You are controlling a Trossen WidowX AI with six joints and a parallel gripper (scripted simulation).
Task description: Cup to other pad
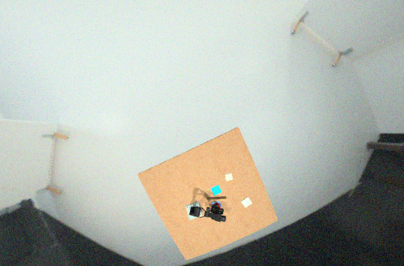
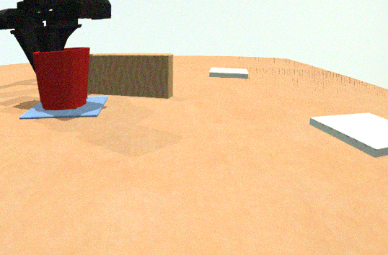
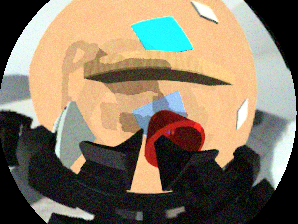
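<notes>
The light blue pad lies 40 mm below my gripper tip, 30 mm ahead of it and 10 mm to the right of it. Round my gripper tip: brown wooden wall 70 mm to the left, 60 mm ahead, 20 mm below; red cup 30 mm ahead, 20 mm to the right; cyan pad 160 mm to the left, 100 mm ahead, 40 mm below.
</notes>
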